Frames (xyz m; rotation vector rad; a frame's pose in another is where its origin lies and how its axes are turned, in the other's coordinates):
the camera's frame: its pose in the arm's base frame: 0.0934 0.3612 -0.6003 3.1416 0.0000 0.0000
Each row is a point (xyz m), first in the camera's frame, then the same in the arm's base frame.
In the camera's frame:
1: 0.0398 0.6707 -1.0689
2: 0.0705 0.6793 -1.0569
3: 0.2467 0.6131 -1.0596
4: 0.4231 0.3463 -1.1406
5: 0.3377 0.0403 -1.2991
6: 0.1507 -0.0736 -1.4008
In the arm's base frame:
1: 0.1332 -0.3095 0.4686
2: 0.1639 -0.3181 0.4566
3: 0.3401 -0.2519 0.4593
4: 0.5165 0.0149 0.5403
5: 0.4311 0.3209 0.6988
6: 0.2441 0.4348 0.8005

